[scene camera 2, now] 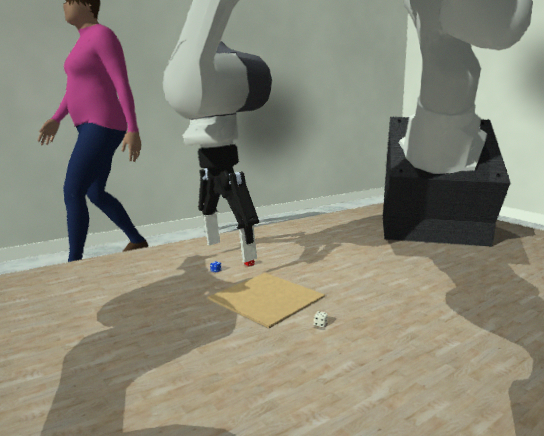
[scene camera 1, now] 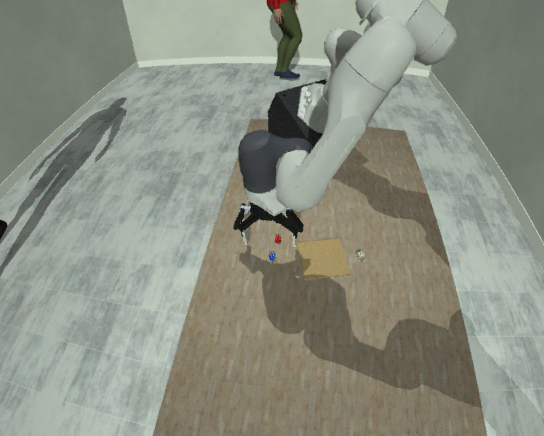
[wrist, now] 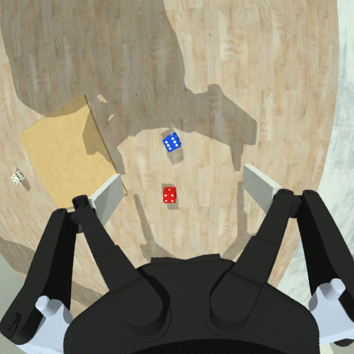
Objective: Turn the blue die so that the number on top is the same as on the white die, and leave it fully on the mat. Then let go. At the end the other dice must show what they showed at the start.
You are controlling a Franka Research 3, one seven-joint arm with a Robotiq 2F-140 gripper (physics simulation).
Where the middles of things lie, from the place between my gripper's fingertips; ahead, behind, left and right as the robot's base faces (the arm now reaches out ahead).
My hand is 5 cm short of the tan mat (scene camera 2: 266,299), 16 cm to the right of it and 3 cm above it.
